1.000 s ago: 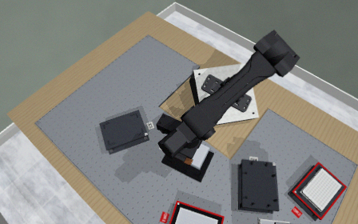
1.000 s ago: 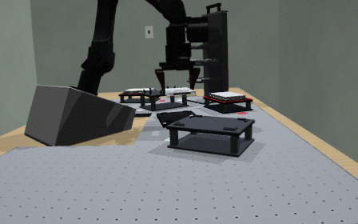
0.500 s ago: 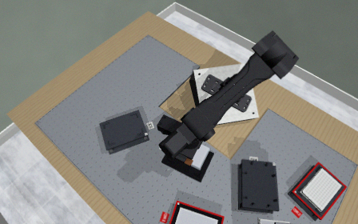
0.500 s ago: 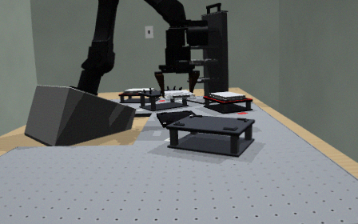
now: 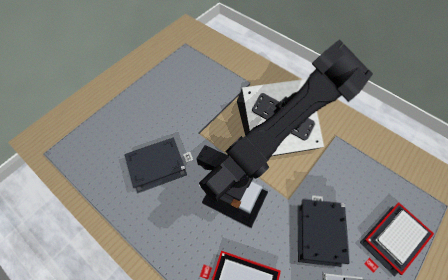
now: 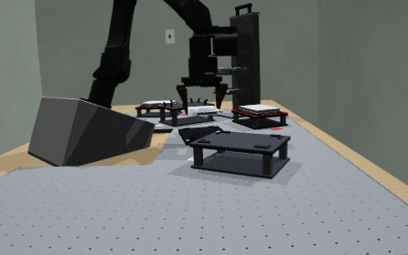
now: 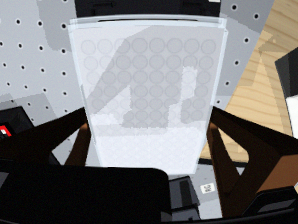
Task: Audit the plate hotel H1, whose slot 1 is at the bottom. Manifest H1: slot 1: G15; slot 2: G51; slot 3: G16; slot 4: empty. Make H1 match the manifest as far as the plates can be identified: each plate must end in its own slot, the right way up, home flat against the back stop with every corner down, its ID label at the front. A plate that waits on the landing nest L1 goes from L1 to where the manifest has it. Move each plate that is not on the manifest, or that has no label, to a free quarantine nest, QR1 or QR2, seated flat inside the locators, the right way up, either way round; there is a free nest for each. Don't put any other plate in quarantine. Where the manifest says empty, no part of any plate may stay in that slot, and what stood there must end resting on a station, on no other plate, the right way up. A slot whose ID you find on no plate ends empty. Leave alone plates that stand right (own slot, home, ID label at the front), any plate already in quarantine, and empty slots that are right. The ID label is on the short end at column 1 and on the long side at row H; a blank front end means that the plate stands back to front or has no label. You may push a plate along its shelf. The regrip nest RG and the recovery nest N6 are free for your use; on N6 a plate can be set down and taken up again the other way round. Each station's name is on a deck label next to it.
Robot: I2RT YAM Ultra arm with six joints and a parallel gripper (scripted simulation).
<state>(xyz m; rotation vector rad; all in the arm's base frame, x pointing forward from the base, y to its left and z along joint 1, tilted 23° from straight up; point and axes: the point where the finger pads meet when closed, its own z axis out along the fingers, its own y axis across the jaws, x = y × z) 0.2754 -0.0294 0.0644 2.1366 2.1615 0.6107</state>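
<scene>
Now: the flat black pad 7 cm below my hand. Also, from my hand: red-bordered quarantine nest (12 cm behind, 46 cm to the left, 4 cm below); then N6 deck label (1 cm ahead, 11 cm to the right, 7 cm below); then plate hotel H1 (22 cm ahead, 37 cm to the left, 12 cm above).
</scene>
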